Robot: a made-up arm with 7 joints.
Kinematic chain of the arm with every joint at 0, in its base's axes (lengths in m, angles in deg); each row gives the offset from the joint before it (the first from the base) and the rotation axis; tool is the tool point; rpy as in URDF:
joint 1: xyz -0.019 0.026 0.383 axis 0 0.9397 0.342
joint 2: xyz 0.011 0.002 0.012 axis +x
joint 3: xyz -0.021 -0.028 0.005 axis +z
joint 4: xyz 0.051 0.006 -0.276 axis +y
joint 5: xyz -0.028 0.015 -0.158 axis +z
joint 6: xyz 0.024 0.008 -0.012 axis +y
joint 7: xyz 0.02 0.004 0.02 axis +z
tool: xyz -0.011 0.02 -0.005 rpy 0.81 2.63 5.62
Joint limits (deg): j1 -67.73..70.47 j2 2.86..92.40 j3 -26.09..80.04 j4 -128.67..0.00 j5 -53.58..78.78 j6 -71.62..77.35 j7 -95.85..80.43
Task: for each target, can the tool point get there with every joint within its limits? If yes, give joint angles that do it. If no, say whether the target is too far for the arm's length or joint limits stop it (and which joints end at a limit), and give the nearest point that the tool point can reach.
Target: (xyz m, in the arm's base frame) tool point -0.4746 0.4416 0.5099
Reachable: no: too far | nearest point -0.3619 0.3604 0.4567 | short by 0.149 m
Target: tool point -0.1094 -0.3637 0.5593
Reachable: no: joint limits stop it (at a limit: joint 1, joint 2, joint 3, joint 4, joint 5, joint 7) | nearest point 0.1154 -0.1563 0.4515 | short by 0.324 m
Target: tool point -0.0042 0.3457 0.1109
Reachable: yes | joints 1.03 39.41 51.75 -17.53 -12.07 -8.15 49.87
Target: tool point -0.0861 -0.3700 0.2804
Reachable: no: joint limits stop it (at a limit: joint 1, joint 2, joint 3, joint 4, joint 5, joint 7) | nearest point -0.0694 -0.0626 0.1923 | short by 0.320 m
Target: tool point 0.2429 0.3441 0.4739
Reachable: yes | joints -50.72 73.45 2.07 -47.18 1.14 -57.34 64.14
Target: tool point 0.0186 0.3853 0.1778
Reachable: yes | joints 21.24 67.88 -14.70 -45.39 -25.31 -32.41 55.11
